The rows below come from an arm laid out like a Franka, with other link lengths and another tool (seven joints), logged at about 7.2 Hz.
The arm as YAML. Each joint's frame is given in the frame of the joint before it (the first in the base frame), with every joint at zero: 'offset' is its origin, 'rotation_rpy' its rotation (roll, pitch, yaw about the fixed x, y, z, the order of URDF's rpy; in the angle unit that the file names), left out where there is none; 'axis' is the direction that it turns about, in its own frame. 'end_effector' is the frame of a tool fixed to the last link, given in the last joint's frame.
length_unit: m
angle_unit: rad
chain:
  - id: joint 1
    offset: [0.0, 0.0, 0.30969]
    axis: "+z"
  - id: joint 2
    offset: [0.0, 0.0, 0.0]
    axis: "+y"
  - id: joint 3
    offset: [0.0, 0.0, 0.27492]
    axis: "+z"
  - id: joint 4
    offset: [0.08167, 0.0, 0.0]
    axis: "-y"
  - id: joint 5
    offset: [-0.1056, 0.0, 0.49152]
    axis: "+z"
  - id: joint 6
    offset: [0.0, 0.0, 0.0]
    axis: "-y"
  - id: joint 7
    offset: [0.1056, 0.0, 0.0]
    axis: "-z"
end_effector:
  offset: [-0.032, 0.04, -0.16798]
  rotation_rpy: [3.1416, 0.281, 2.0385]
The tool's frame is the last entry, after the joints.
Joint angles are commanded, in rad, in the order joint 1, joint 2, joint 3, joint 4, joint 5, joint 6, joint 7. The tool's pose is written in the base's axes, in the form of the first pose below.
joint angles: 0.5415 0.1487 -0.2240 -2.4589 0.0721 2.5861 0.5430
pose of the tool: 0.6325 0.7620 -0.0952 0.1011 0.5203 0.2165 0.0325
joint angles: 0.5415 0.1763 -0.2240 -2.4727 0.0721 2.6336 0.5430
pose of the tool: 0.6328 0.7610 -0.0948 0.1067 0.5143 0.2119 0.0158
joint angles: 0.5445 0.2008 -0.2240 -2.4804 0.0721 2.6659 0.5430
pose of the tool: 0.6315 0.7615 -0.0963 0.1101 0.5086 0.2096 0.0023
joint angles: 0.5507 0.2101 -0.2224 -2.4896 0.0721 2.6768 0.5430
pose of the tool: 0.6280 0.7640 -0.0997 0.1095 0.5014 0.2107 -0.0055
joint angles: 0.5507 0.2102 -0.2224 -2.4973 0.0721 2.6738 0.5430
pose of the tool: 0.6275 0.7642 -0.1042 0.1066 0.4968 0.2090 -0.0089
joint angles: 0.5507 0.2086 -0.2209 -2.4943 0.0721 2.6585 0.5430
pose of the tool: 0.6263 0.7651 -0.1083 0.1032 0.4959 0.2100 -0.0083
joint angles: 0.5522 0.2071 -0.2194 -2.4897 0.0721 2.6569 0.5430
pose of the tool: 0.6254 0.7660 -0.1060 0.1042 0.4978 0.2127 -0.0059
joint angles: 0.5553 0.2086 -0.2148 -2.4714 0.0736 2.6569 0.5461
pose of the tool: 0.6250 0.7668 -0.0985 0.1082 0.5054 0.2203 0.0008
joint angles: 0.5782 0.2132 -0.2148 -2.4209 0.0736 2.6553 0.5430
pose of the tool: 0.6168 0.7738 -0.0782 0.1210 0.5243 0.2418 0.0196
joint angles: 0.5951 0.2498 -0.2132 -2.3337 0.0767 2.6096 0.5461
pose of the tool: 0.6107 0.7785 -0.0754 0.1242 0.5464 0.2626 0.0326
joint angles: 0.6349 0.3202 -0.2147 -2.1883 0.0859 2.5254 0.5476
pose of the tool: 0.5956 0.7896 -0.0771 0.1256 0.5737 0.3017 0.0490
